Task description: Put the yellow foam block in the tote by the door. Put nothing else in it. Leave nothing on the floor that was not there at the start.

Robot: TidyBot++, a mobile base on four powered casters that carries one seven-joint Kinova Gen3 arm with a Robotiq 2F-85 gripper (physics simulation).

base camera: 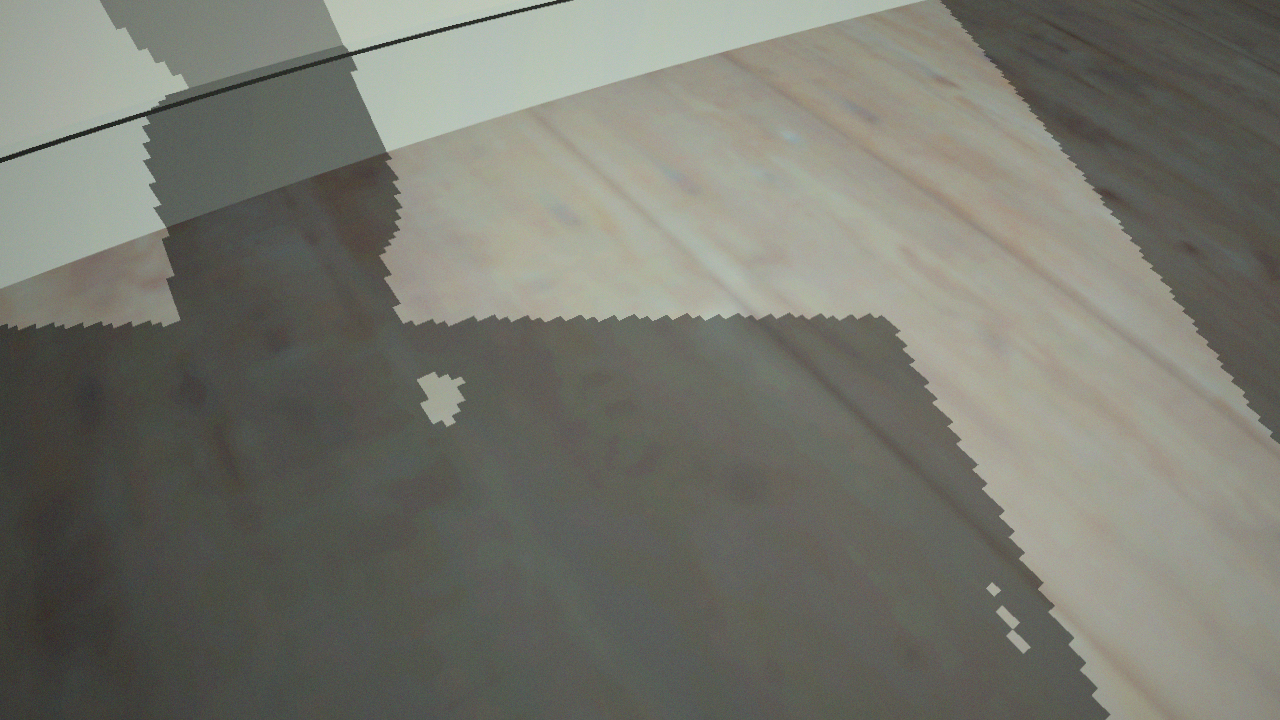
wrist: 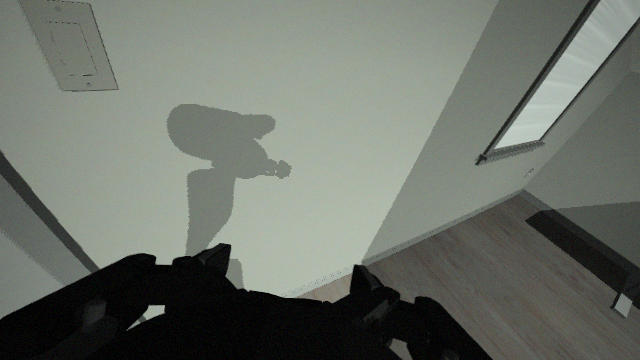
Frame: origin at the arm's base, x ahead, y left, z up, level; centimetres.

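Where they show: gripper, between the fingertips: (wrist: 291, 268).
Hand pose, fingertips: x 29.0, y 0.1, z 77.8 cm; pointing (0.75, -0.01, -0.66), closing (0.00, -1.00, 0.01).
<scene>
After its pixels a point has its place.
My gripper (wrist: 291, 268) @(y 0.1, x 29.0, z 77.8 cm) is open in the wrist view, its two black fingertips wide apart with no object between them. Past the fingers are a pale wall and a strip of wood floor. The yellow foam block does not show in either view. The tote does not show in either view. The gripper does not show in the base camera view.
A pale wall (base camera: 501, 98) @(y 6.0, x 69.2, z -38.0 cm) (wrist: 325, 125) @(y -2.2, x 75.7, z 67.1 cm) stands close in front, bearing a shadow of the arm and a switch plate (wrist: 70, 47) @(y 35.5, x 52.0, z 82.7 cm). Wood floor (base camera: 805, 205) @(y -17.3, x 56.9, z -39.6 cm) (wrist: 480, 280) @(y -136.5, x 104.4, z -39.6 cm) meets its baseboard. A window (wrist: 565, 85) @(y -134.9, x 155.7, z 84.7 cm) is at the upper right; a dark frame edge (wrist: 47, 212) @(y 48.0, x 44.4, z 54.0 cm) is at the left.
</scene>
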